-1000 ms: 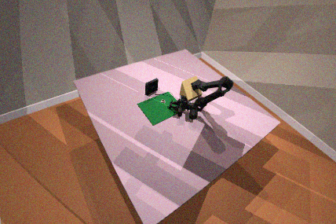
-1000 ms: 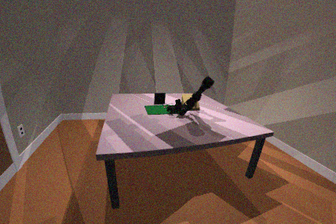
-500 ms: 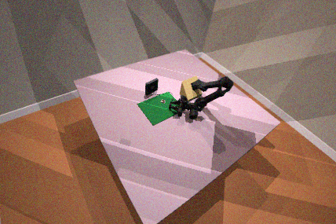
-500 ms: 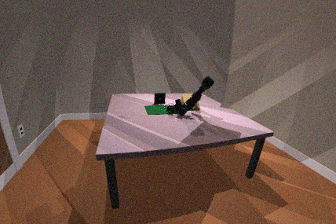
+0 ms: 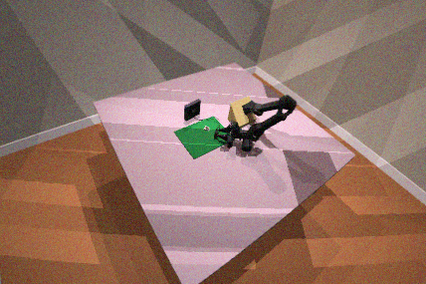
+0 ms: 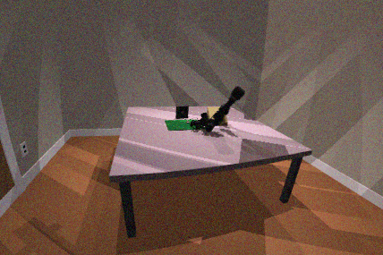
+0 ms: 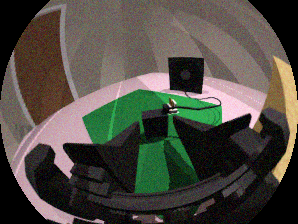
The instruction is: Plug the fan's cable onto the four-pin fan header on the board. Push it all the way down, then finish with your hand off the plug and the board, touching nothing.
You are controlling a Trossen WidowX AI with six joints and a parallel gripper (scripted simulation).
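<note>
My gripper tip is 10 mm to the left of the dark plug, 10 mm short of it and 10 mm above it. From my gripper tip the other things lie so: four-pin header (80 mm to the right, 40 mm below, 20 mm ahead); green board (60 mm ahead, 50 mm to the right, 50 mm below); black fan (230 mm to the right, 30 mm ahead, 20 mm above).
</note>
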